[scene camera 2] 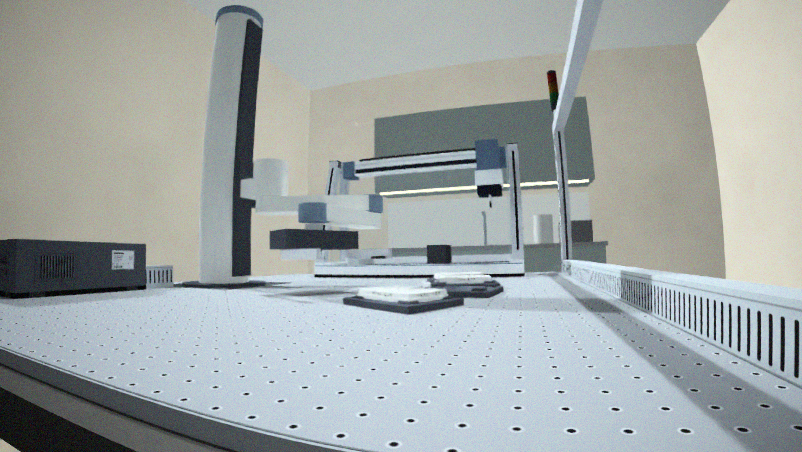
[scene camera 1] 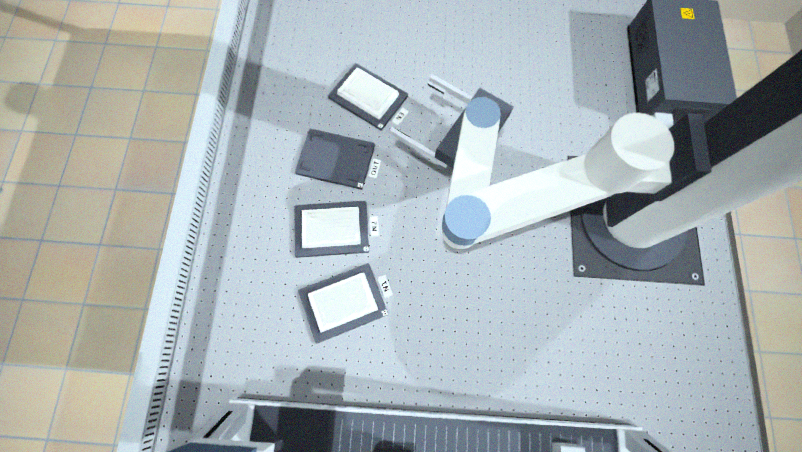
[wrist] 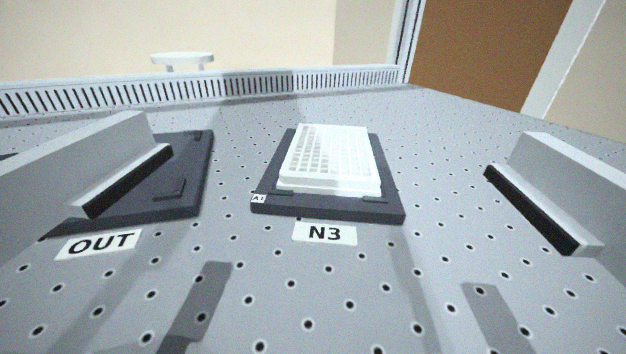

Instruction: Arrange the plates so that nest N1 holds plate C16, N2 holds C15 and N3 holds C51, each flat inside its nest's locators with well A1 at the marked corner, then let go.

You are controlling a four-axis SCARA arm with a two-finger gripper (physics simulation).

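Places are measured from the arm's base along level axes (x ahead, y left, z up), in millimetres.
Pixels of known places: gripper, fingertip midpoint: point(scene camera 2: 357, 253) point(scene camera 1: 411, 103) point(wrist: 324, 142); arm's base, origin of the base link: point(scene camera 1: 630, 219).
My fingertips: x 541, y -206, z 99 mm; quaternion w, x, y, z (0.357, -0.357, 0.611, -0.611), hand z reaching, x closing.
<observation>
Ahead of a thing's pixels: the offset from my fingertips to its top centre.
My gripper point(scene camera 1: 412, 104) point(wrist: 324, 142) is open and empty. It is low above the table on the arm side of nest N3 @(108 mm ahead, 66 mm right, 70 mm down) point(scene camera 1: 356, 108) point(wrist: 327, 207), apart from it. In the wrist view its fingers stand wide on either side of N3. A white plate @(108 mm ahead, 66 mm right, 60 mm down) point(scene camera 1: 367, 92) point(wrist: 335, 155) lies flat in N3; the A1 tag is at the nest's near left corner. One white plate @(160 mm ahead, 287 mm left, 60 mm down) point(scene camera 1: 331, 227) lies in nest N2 @(160 mm ahead, 287 mm left, 70 mm down) point(scene camera 1: 331, 252), another plate @(116 mm ahead, 450 mm left, 60 mm down) point(scene camera 1: 343, 302) in nest N1 @(116 mm ahead, 450 mm left, 70 mm down) point(scene camera 1: 348, 325). The OUT nest @(170 mm ahead, 112 mm left, 68 mm down) point(scene camera 1: 336, 160) point(wrist: 192, 170) is empty. Plate codes and well A1 are unreadable.
A dark instrument box point(scene camera 1: 696, 61) point(scene camera 2: 73, 266) stands beside the arm's column point(scene camera 2: 221, 151). A gantry point(scene camera 2: 415, 162) stands beyond the nests in scene camera 2. A slotted wall point(scene camera 2: 702, 306) point(wrist: 250, 87) runs along the table edge behind the nests.
</observation>
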